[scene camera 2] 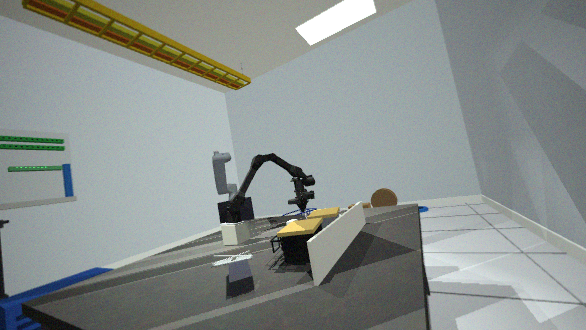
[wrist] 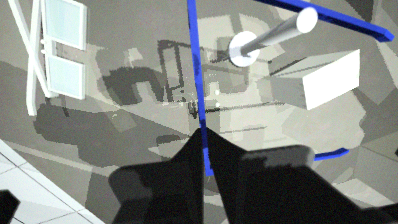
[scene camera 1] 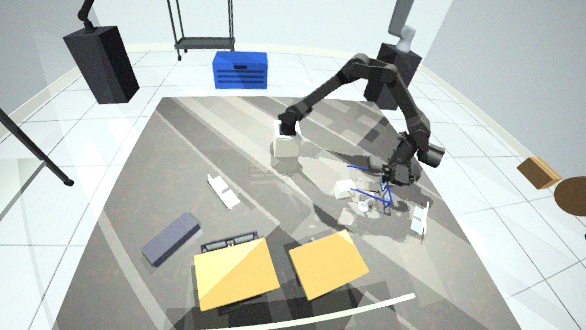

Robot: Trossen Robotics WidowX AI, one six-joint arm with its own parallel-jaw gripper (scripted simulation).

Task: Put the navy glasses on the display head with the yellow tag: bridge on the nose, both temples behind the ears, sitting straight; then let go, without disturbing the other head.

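Labels:
While the wrist view has the grey slab out of frame, scene camera 1 and scene camera 2 both show it. On the slab, (scene camera 2: pixel 240 277) and (scene camera 1: pixel 149 253) are the same spot.

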